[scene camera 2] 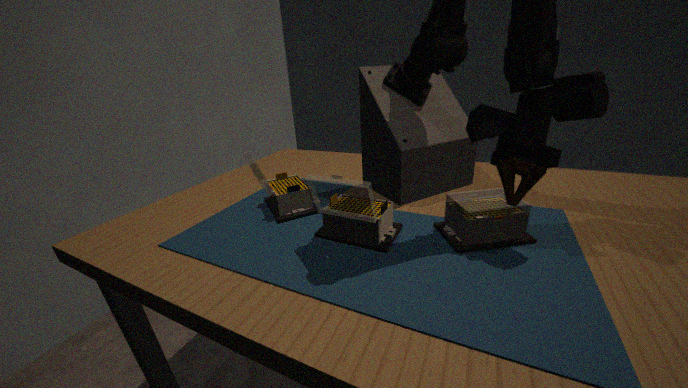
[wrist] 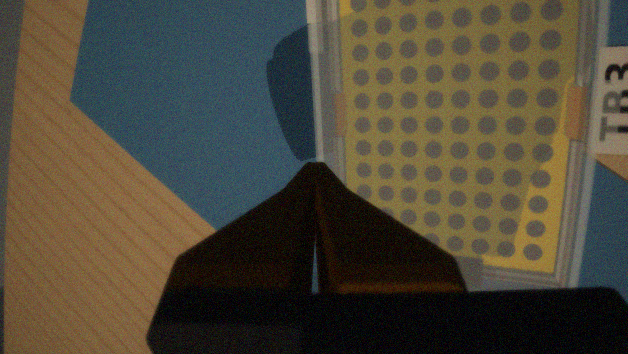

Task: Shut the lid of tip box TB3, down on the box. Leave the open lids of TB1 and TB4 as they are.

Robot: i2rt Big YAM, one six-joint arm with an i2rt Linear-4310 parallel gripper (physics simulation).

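Where they show: gripper, between the fingertips: (scene camera 2: 511,205) (wrist: 315,177); arm's base, origin of its link: (scene camera 2: 406,85).
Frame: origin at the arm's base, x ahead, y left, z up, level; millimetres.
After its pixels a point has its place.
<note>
Tip box TB3 (scene camera 2: 492,229) {y 264, x 266, z -233 mm} (wrist: 472,135) {y 243, x 216, z -192 mm} stands at the right of the mat, with a yellow tip rack inside. Its clear lid (scene camera 2: 475,194) {y 223, x 215, z -192 mm} (wrist: 327,75) {y 256, x 264, z -192 mm} lies over the box top, low and close to level; whether it is fully seated I cannot tell. My gripper (scene camera 2: 512,202) {y 286, x 247, z -189 mm} (wrist: 315,177) {y 286, x 247, z -189 mm} is shut and empty, pointing down. Its tips are at the lid's edge, at the box's back right in the scene view; whether they touch it I cannot tell. The two other tip boxes, the middle one (scene camera 2: 352,226) {y 29, x 365, z -233 mm} and the far left one (scene camera 2: 295,203) {y -153, x 319, z -238 mm}, have raised clear lids.
The boxes stand on dark bases on a blue mat (scene camera 2: 450,300) {y 231, x 437, z -269 mm} (wrist: 175,100) {y 356, x 379, z -269 mm}, on a wooden table (scene camera 2: 250,295) {y -44, x 565, z -272 mm} (wrist: 50,225) {y 595, x 479, z -272 mm}. A large grey slanted block (scene camera 2: 435,170) {y 107, x 70, z -202 mm} stands behind them, with a dark arm part above it. A white TB3 label (wrist: 616,100) is beside the box.
</note>
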